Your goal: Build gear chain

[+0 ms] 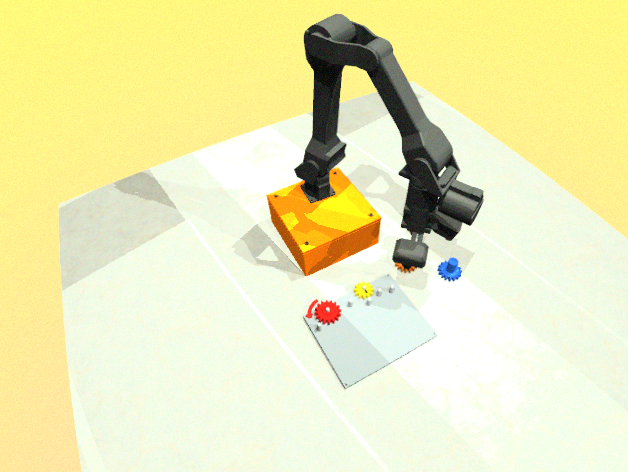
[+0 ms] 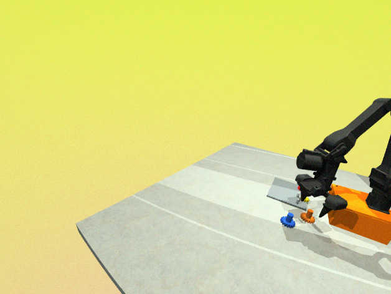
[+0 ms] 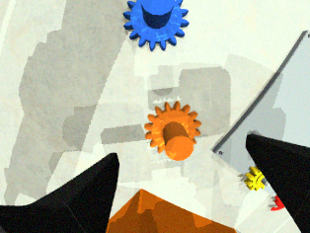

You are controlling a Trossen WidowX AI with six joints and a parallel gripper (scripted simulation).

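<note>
Now: gripper tip 3 cm above the orange gear. The rest, counted from my gripper tip: red gear (21 cm to the right, 3 cm below, 3 cm ahead); blue gear (7 cm to the left, 6 cm ahead, 3 cm below); yellow gear (12 cm to the right, 3 cm below, 2 cm ahead).
</note>
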